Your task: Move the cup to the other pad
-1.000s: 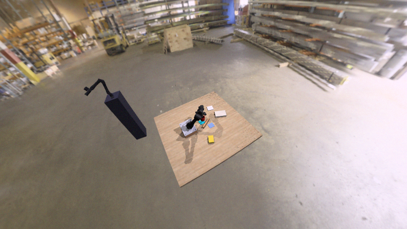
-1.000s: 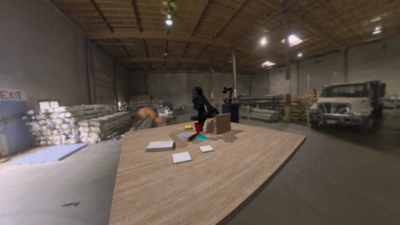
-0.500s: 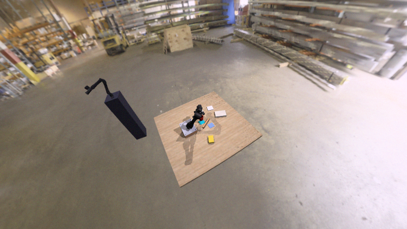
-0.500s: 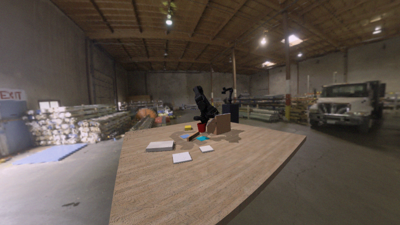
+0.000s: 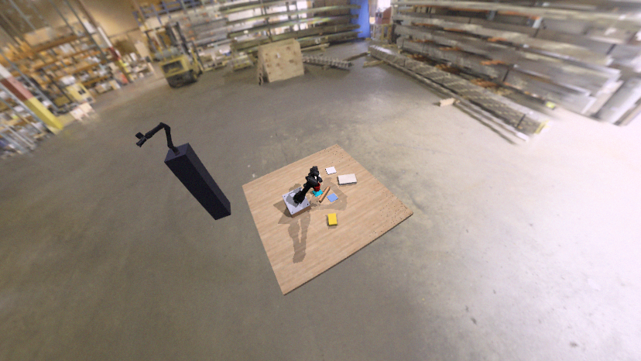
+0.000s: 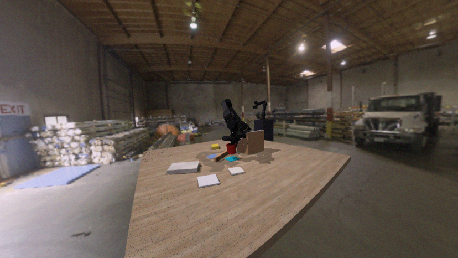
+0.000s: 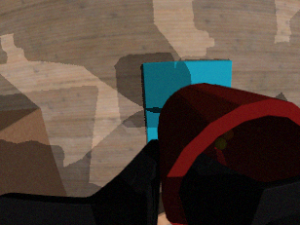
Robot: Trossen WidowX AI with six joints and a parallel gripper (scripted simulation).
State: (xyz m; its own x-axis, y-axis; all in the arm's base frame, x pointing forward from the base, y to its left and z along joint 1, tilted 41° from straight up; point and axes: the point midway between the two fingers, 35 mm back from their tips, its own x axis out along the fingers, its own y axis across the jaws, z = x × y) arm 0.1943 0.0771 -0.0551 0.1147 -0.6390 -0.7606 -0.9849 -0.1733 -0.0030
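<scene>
Right now the yellowish marble is 50 mm ahead of my gripper tip, 20 mm below it and 10 mm to the right of it. Also, from my gripper tip: wooden bar 80 mm ahead, 70 mm below, 60 mm to the right; red cup 30 mm ahead; cyan pad 90 mm below, 30 mm ahead.
</scene>
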